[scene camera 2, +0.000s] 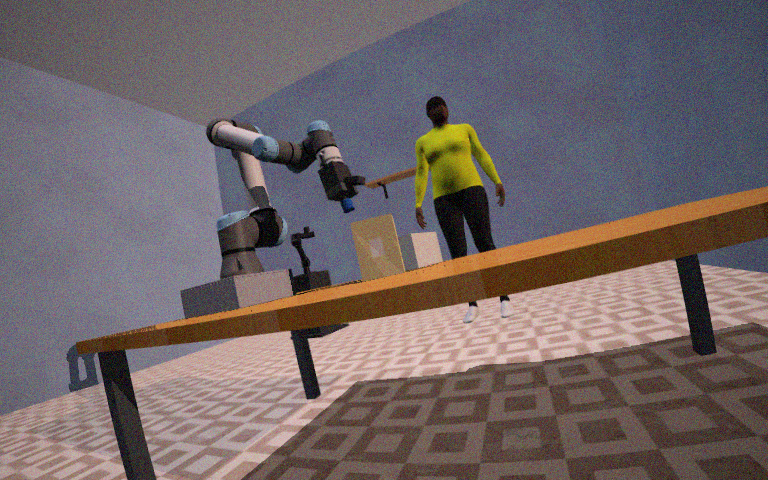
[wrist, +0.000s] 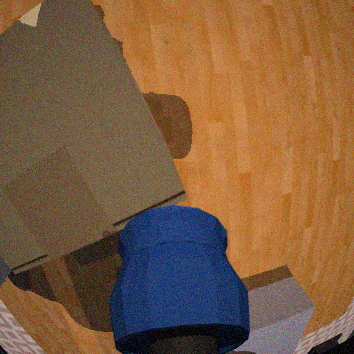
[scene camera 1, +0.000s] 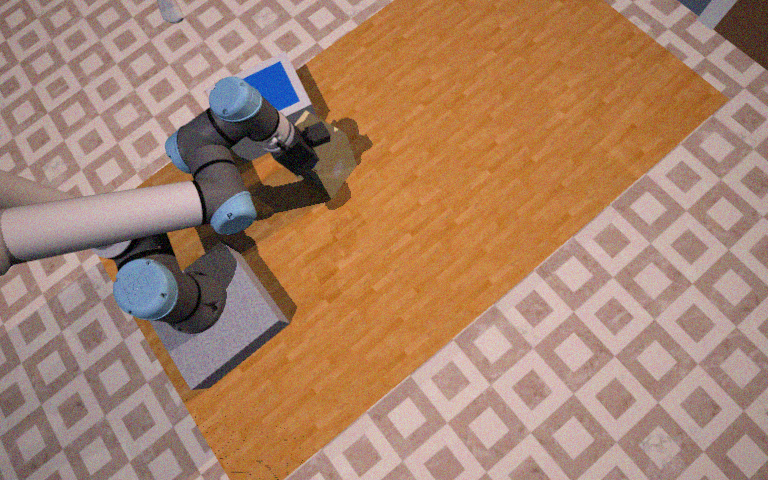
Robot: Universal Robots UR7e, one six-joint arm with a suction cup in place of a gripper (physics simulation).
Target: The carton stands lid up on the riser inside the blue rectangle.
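Places are measured from the arm's base along level axes (x up, y left, z back), in millimetres.
Pixels of known places: hand, tool point: [scene camera 2: 349, 210] [wrist: 172, 250]; arm's base, link origin: [scene camera 2: 243, 278] [scene camera 1: 195, 302].
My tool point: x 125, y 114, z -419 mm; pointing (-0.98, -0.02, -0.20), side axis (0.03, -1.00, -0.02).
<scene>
For each thing: its top centre in the pictures, then the offset to it from my tool point.
- tan carton, top centre: [wrist: 18, 147] [scene camera 1: 310, 140] [scene camera 2: 372, 220] dx -40, dy +74, dz -29 mm
- riser, top centre: [scene camera 1: 257, 96] [scene camera 2: 396, 240] dx -97, dy +317, dz +34 mm
- blue rectangle, top centre: [scene camera 1: 257, 96] dx -97, dy +317, dz +34 mm
The tan carton [scene camera 1: 339, 161] [scene camera 2: 385, 260] [wrist: 75, 100] stands on the wooden table with a pale square label on one side. A darker square patch and dark slits show on its top in the wrist view; I cannot tell whether this face is the lid. The riser [scene camera 1: 295, 82] [scene camera 2: 427, 249] is a pale box beside it, with the blue rectangle [scene camera 1: 274, 84] on its top, partly covered by my arm. My blue suction cup [scene camera 2: 347, 206] [wrist: 173, 225] is empty, near one top edge of the carton and a little above it. The arm hides the cup in scene camera 1.
A grey plinth [scene camera 1: 243, 322] [scene camera 2: 263, 285] [wrist: 280, 305] carries the arm at one end of the table [scene camera 1: 453, 198] [scene camera 2: 509, 271]. A person in a yellow top [scene camera 2: 455, 161] stands behind the table. A dark stand [scene camera 2: 311, 280] shows behind it, near the plinth.
</scene>
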